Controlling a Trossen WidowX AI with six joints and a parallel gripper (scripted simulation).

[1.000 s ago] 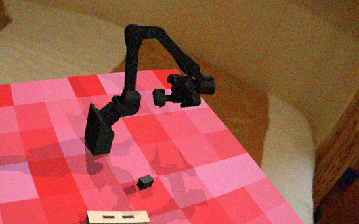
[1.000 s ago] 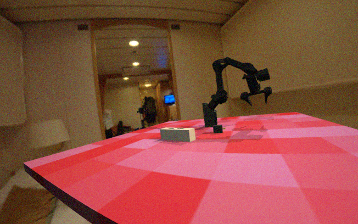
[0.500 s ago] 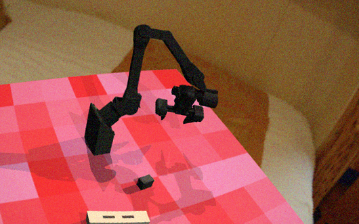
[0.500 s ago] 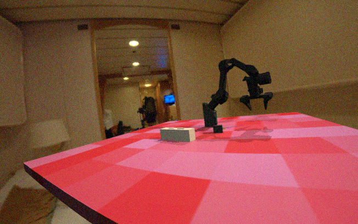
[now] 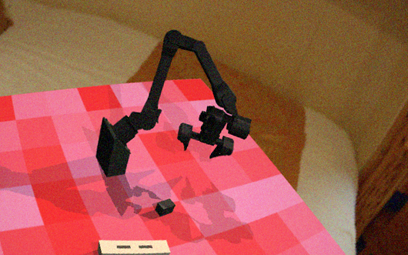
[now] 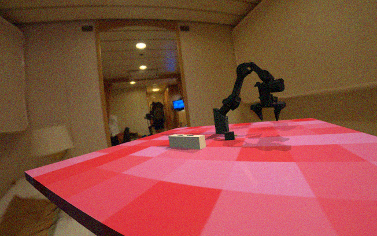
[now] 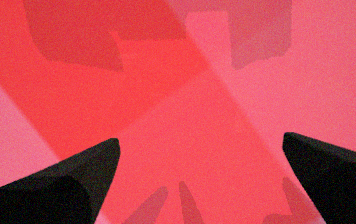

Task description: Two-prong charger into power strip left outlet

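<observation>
My gripper tip is now 140 mm short of the dark grey charger, 200 mm to the left of it and 50 mm above it.
</observation>
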